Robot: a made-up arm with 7 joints.
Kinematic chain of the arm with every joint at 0, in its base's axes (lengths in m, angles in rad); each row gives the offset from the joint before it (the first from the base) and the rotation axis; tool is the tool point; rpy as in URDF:
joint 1: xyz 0 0 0.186 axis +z
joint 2: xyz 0 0 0 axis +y
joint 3: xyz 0 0 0.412 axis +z
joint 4: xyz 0.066 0 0 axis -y
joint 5: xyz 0.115 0 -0.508 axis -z
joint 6: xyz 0 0 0 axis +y
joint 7: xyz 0.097 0 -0.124 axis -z
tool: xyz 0 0 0 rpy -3.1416 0 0
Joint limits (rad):
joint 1: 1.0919..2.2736
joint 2: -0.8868..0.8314
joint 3: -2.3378..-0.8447
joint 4: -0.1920..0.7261
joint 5: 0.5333..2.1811
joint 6: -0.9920..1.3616
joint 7: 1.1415..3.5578
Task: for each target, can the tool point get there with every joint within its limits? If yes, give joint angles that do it. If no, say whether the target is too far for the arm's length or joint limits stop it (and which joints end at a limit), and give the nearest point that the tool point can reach.
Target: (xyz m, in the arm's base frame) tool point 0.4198 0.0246 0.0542
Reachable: yes | joints 2.0333 0.2676 -1.8086 0.3351 1.1435 0.4534 3.0116
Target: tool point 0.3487 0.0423 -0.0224
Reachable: yes | joints 1.6863 0.3978 -1.4084 0.2981 1.1418 0.8361 2.0043
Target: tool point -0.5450 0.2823 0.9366
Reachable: no: joint limits stop it (at a limit: joint 1, joint 2, joint 3, joint 6) | nearest point 0.0560 0.4331 0.4902 | short by 0.764 m
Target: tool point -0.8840 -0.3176 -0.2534
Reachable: no: joint limits stop it (at a limit: joint 1, joint 3, joint 4) | nearest point -0.1374 -0.1507 0.0604 | short by 0.827 m
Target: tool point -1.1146 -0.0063 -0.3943
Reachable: no: too far | nearest point -0.1536 0.1083 0.0385 | short by 1.060 m
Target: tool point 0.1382 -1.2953 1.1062
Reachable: no: too far | nearest point 0.1732 -0.5262 0.5141 | short by 0.971 m
